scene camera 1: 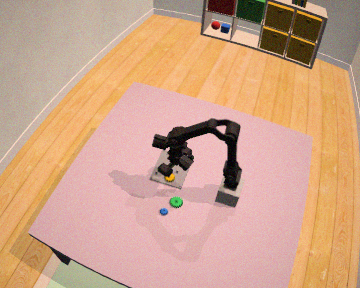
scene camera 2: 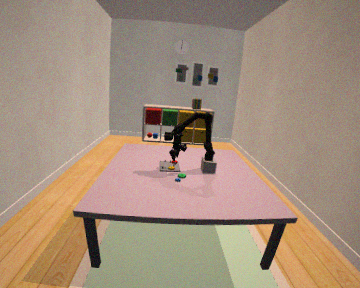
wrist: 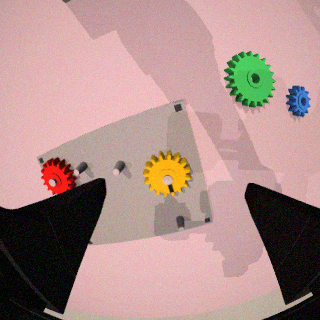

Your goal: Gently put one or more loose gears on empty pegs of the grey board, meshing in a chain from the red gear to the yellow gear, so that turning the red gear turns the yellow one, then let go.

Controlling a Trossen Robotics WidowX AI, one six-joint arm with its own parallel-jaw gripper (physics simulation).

gripper: open, holds nothing
a green gear [wrist: 244, 65]: on the table
